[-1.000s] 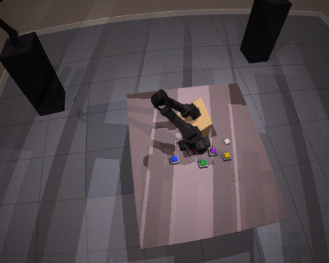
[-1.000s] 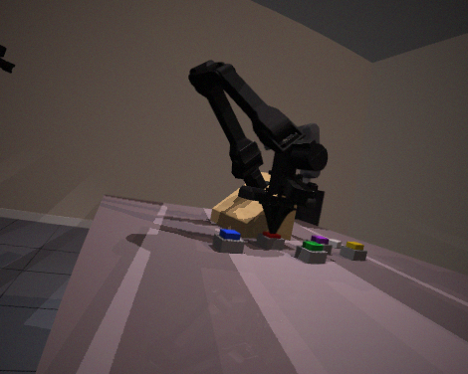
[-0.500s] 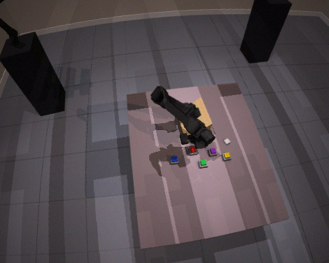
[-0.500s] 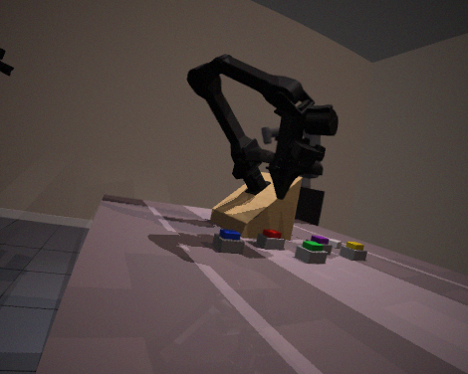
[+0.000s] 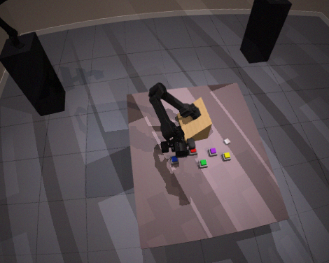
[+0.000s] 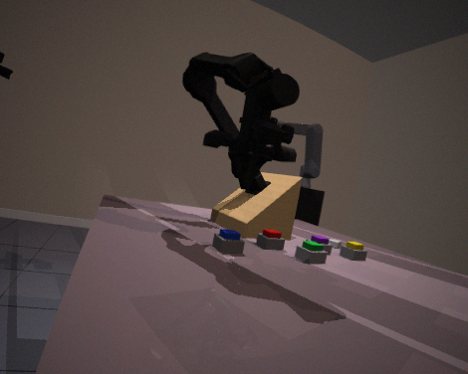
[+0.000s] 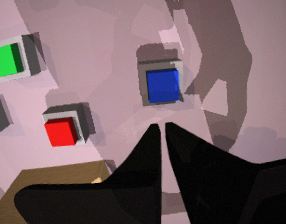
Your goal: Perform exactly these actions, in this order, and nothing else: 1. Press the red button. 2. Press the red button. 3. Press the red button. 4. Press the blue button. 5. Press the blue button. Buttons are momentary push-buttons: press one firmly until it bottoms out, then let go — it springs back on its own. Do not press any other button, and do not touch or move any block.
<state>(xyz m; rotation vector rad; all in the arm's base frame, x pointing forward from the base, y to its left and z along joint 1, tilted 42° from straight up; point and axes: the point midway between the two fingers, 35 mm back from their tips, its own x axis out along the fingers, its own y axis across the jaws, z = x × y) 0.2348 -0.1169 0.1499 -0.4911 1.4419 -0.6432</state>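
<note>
The blue button is 1 cm to the right of my gripper tip and 9 cm below it. The rest, counted from my gripper tip: green button: 7 cm ahead, 15 cm to the left, 9 cm below; red button: 3 cm behind, 12 cm to the left, 9 cm below; purple button: 24 cm to the left, 9 cm below.
</note>
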